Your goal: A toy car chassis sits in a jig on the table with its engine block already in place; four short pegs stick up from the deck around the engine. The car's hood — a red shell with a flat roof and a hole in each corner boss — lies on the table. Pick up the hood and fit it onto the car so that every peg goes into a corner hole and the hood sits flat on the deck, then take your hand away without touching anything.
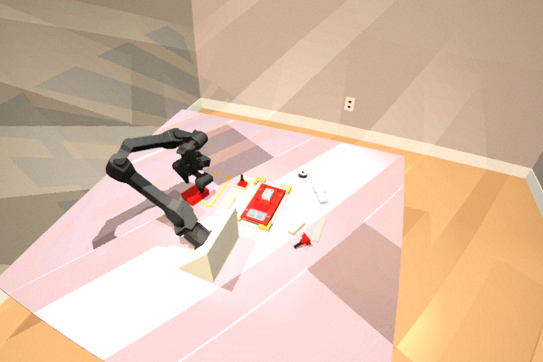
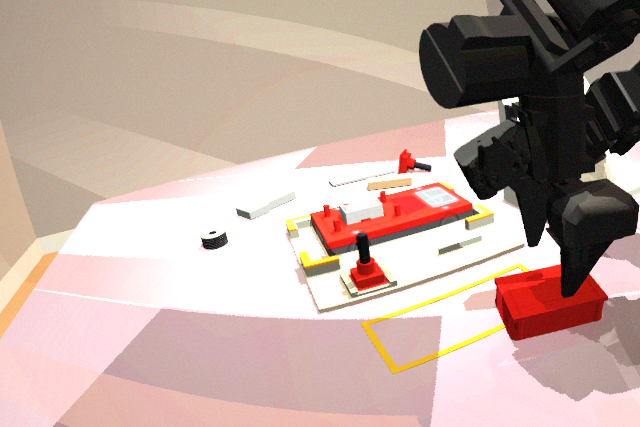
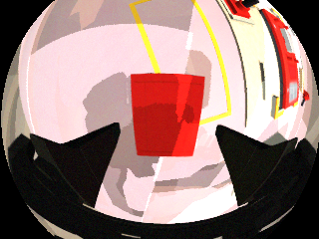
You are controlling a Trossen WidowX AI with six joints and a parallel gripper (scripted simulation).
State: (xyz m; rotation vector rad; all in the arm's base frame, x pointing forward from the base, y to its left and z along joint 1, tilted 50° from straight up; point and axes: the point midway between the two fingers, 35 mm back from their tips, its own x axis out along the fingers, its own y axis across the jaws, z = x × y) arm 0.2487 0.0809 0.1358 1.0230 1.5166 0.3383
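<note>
My gripper tip is now 3 cm above the red hood. Also, from my gripper tip: engine block (28 cm to the right, 6 cm ahead, 2 cm below); then black wheel (39 cm to the right, 25 cm ahead, 4 cm below); then wooden strip (43 cm to the right, 5 cm behind, 4 cm below).
</note>
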